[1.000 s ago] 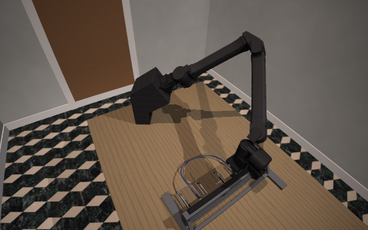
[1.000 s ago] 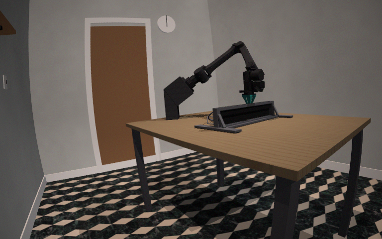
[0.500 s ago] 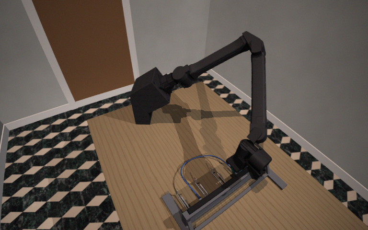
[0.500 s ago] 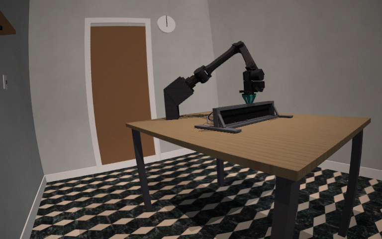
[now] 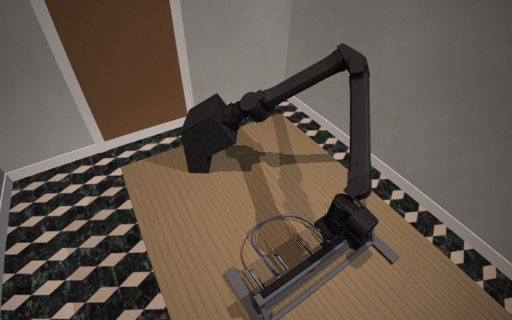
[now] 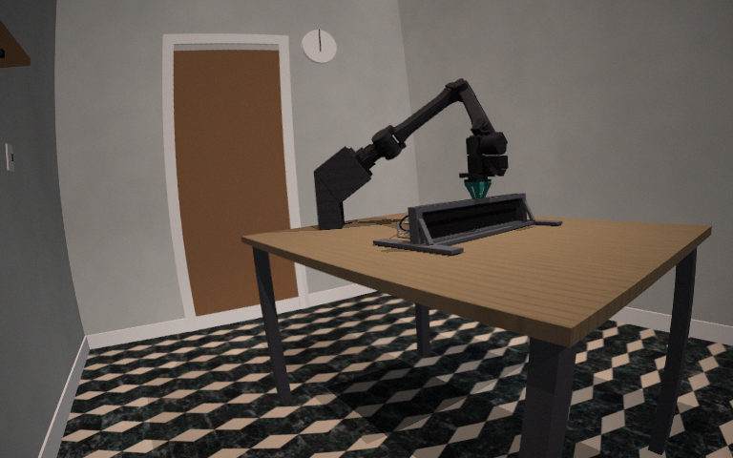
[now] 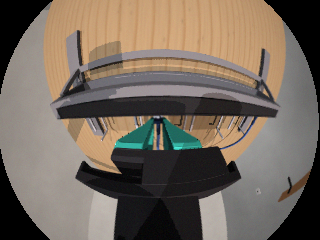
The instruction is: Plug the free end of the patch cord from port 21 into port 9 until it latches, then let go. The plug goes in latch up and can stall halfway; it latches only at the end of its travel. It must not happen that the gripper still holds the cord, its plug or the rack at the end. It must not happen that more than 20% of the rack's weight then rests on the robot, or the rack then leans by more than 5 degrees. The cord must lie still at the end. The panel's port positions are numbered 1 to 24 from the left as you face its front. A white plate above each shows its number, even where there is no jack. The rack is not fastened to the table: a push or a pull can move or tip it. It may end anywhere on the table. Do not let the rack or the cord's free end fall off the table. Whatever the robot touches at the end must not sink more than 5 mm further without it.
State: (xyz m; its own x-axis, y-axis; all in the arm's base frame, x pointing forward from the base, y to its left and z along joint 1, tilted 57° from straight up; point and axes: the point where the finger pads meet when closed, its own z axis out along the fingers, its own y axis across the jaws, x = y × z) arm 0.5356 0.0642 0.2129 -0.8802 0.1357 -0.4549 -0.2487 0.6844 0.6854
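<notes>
Now: the plug 20 mm ahead of my hand and 10 mm to the left of it.
</notes>
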